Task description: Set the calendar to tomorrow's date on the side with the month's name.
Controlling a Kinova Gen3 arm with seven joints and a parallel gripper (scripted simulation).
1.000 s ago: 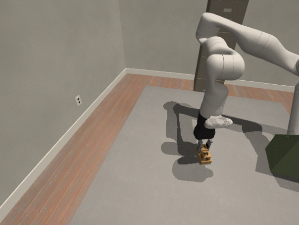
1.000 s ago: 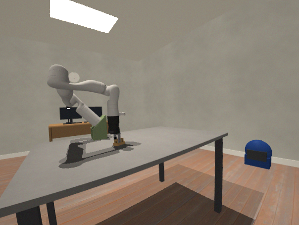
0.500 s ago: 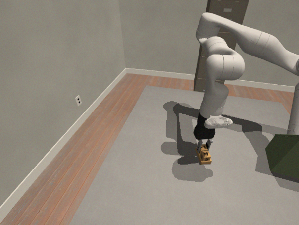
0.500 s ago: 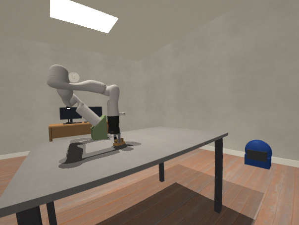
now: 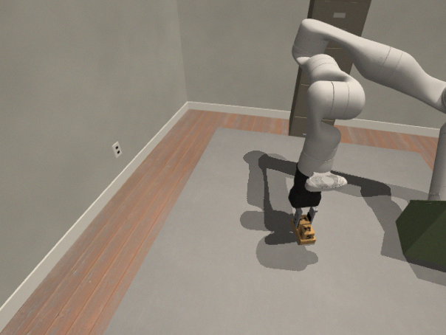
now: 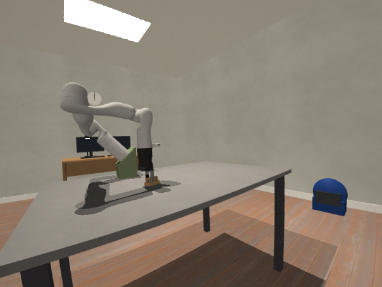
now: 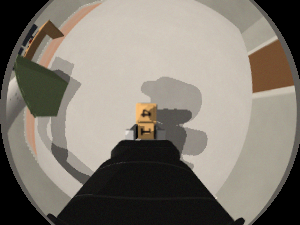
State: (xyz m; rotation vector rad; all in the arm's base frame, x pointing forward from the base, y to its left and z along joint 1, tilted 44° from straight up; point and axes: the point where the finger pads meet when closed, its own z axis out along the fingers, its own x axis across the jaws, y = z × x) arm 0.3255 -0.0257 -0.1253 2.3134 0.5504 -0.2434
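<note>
Right now the tray is 3 cm below my hand, 1 cm to the left of it and 1 cm behind it.
</note>
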